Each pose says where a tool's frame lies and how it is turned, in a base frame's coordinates. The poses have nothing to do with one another.
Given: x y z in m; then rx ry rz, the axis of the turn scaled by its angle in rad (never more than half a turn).
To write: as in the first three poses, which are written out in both.
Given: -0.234, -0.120, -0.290, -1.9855, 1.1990, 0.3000
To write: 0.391, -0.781, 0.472, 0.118, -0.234, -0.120, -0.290
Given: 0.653, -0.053, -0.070, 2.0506, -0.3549, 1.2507
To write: 0.349, 0.791, -0.137, 0.483, 0.653, -0.053, -0.070
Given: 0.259, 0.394, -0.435, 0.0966, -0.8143, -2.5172
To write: 0.245, 0.035, -0.298, -0.922, 0.259, 0.394, -0.435
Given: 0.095, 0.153, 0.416, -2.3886, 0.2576, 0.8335
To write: 0.295, -0.898, 0.097, 0.313, 0.095, 0.153, 0.416
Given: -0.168, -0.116, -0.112, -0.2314, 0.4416, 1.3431
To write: 0.754, -0.106, 0.202, 0.616, -0.168, -0.116, -0.112
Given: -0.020, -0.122, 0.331, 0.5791, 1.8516, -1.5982
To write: 0.309, 0.219, 0.701, -0.605, -0.020, -0.122, 0.331
